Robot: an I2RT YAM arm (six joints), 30 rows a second.
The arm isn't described. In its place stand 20 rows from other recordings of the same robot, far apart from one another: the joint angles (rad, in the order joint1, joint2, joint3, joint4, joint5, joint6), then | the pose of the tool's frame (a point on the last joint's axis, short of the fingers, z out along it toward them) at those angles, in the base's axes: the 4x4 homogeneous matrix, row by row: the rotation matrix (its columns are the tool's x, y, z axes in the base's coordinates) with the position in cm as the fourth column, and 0 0 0 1 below.
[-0.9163, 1.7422, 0.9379, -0.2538, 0.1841, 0.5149] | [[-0.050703, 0.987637, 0.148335, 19.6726], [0.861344, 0.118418, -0.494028, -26.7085], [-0.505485, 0.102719, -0.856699, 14.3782], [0, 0, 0, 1]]
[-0.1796, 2.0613, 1.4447, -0.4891, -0.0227, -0.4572] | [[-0.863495, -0.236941, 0.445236, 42.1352], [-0.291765, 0.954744, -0.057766, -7.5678], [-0.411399, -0.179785, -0.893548, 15.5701], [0, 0, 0, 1]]
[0.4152, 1.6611, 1.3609, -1.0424, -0.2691, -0.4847] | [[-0.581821, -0.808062, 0.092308, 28.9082], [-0.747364, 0.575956, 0.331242, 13.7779], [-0.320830, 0.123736, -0.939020, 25.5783], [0, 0, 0, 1]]
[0.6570, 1.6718, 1.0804, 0.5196, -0.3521, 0.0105] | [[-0.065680, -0.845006, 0.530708, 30.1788], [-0.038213, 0.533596, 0.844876, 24.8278], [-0.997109, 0.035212, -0.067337, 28.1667], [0, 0, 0, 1]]
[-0.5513, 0.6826, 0.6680, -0.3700, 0.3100, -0.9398] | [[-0.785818, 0.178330, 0.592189, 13.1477], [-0.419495, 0.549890, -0.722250, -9.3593], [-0.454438, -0.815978, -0.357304, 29.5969], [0, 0, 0, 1]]
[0.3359, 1.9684, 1.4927, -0.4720, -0.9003, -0.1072] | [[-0.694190, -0.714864, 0.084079, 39.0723], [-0.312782, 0.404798, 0.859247, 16.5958], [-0.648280, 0.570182, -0.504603, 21.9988], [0, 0, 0, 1]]
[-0.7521, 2.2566, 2.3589, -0.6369, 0.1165, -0.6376] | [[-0.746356, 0.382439, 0.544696, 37.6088], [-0.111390, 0.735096, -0.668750, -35.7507], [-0.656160, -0.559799, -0.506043, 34.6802], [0, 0, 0, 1]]
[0.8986, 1.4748, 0.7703, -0.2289, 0.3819, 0.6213] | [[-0.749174, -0.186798, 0.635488, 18.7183], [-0.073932, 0.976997, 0.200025, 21.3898], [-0.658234, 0.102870, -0.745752, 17.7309], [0, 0, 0, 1]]
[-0.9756, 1.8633, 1.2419, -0.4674, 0.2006, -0.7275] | [[-0.945072, 0.314316, 0.089694, 20.7590], [0.233445, 0.841129, -0.487857, -31.9236], [-0.228786, -0.440121, -0.868303, 17.5959], [0, 0, 0, 1]]
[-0.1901, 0.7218, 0.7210, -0.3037, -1.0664, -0.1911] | [[-0.150623, -0.771481, 0.618167, 15.7009], [-0.064494, 0.631637, 0.772577, 0.1526], [-0.986485, 0.076500, -0.144895, 32.0395], [0, 0, 0, 1]]
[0.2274, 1.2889, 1.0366, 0.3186, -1.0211, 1.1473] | [[-0.836528, -0.447884, 0.315627, 27.6836], [0.295286, 0.116724, 0.948252, 9.5219], [-0.461548, 0.886440, 0.034612, 37.0157], [0, 0, 0, 1]]
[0.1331, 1.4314, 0.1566, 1.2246, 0.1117, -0.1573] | [[-0.045747, -0.029063, 0.998530, 21.9982], [-0.163190, 0.986366, 0.021232, 2.5450], [-0.985533, -0.161979, -0.049866, 15.2609], [0, 0, 0, 1]]
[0.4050, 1.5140, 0.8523, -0.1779, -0.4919, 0.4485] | [[-0.892781, -0.277495, 0.354878, 27.4199], [0.033110, 0.745209, 0.666009, 13.5843], [-0.449272, 0.606350, -0.656121, 19.5429], [0, 0, 0, 1]]
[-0.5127, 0.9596, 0.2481, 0.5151, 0.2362, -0.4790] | [[-0.462895, 0.522356, 0.716151, 16.9992], [-0.253643, 0.696083, -0.671665, -10.5250], [-0.849349, -0.492557, -0.189722, 19.3979], [0, 0, 0, 1]]
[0.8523, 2.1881, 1.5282, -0.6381, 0.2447, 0.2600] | [[-0.789325, -0.501335, 0.354443, 29.1122], [-0.523778, 0.851037, 0.037308, 31.9834], [-0.320349, -0.156201, -0.934333, 12.1462], [0, 0, 0, 1]]
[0.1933, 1.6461, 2.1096, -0.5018, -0.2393, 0.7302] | [[-0.307519, -0.287154, 0.907180, 33.2725], [0.600114, 0.681338, 0.419096, 7.3727], [-0.738441, 0.673291, -0.037200, 53.5799], [0, 0, 0, 1]]
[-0.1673, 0.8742, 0.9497, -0.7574, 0.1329, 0.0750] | [[-0.599754, 0.312310, 0.736721, 17.2005], [0.176606, 0.949648, -0.258802, -3.3832], [-0.780452, -0.025108, -0.624711, 32.5427], [0, 0, 0, 1]]
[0.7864, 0.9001, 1.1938, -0.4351, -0.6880, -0.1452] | [[0.044866, -0.994858, 0.090801, 10.6588], [-0.113277, 0.085240, 0.989900, 13.8804], [-0.992550, -0.054699, -0.108870, 43.4368], [0, 0, 0, 1]]
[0.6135, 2.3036, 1.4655, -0.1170, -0.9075, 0.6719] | [[-0.974683, -0.153146, -0.162911, 36.0353], [-0.217564, 0.481526, 0.848999, 28.8048], [-0.051575, 0.862948, -0.502654, 8.9434], [0, 0, 0, 1]]
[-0.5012, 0.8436, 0.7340, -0.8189, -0.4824, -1.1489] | [[-0.453539, -0.566163, 0.688304, 14.6337], [-0.673072, 0.723815, 0.151871, -6.1341], [-0.584188, -0.394399, -0.709347, 25.9056], [0, 0, 0, 1]]
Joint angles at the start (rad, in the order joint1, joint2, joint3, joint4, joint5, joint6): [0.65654 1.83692 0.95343 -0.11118 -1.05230 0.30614]
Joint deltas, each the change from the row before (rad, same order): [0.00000 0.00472 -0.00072 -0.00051 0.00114 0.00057]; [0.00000 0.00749 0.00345 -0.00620 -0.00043 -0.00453]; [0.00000 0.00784 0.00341 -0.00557 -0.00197 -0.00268]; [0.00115 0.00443 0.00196 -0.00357 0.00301 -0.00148]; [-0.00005 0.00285 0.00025 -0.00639 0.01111 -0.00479]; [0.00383 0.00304 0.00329 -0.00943 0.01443 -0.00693]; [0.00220 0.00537 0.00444 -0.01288 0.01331 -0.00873]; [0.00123 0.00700 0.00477 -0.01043 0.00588 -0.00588]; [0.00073 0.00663 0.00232 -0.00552 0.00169 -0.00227]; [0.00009 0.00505 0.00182 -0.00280 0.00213 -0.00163]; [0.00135 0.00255 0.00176 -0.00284 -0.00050 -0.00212]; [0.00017 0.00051 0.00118 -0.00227 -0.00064 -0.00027]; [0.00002 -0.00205 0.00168 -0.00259 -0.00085 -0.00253]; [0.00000 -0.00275 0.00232 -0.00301 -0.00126 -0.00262]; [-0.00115 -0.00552 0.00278 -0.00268 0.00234 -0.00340]
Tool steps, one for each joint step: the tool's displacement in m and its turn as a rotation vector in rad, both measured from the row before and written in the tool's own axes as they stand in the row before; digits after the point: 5 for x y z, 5 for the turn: [0.00058 -0.00150 0.00069 0.00198 0.00247 0.00574]; [0.00008 -0.00167 0.00091 0.00111 0.00498 0.00436]; [0.00008 -0.00171 0.00096 -0.00041 0.00531 0.00601]; [0.00012 -0.00092 0.00087 0.00344 0.00297 0.00328]; [0.00057 -0.00132 0.00038 0.01196 0.00104 0.00301]; [0.00025 -0.00037 0.00138 0.01413 0.00366 -0.00074]; [0.00029 -0.00114 0.00121 0.01421 0.00512 0.00202]; [0.00009 -0.00137 0.00117 0.00716 0.00594 0.00426]; [0.00034 -0.00149 0.00111 0.00285 0.00524 0.00568]; [0.00007 -0.00121 0.00072 0.00289 0.00264 0.00341]; [0.00004 -0.00021 0.00069 -0.00030 0.00315 0.00029]; [-0.00008 0.00006 0.00006 -0.00043 0.00114 0.00100]; [-0.00039 0.00082 -0.00041 -0.00099 -0.00035 -0.00350]; [-0.00058 0.00112 -0.00056 -0.00150 -0.00074 -0.00436]; [-0.00105 0.00163 -0.00135 0.00179 -0.00448 -0.00759]
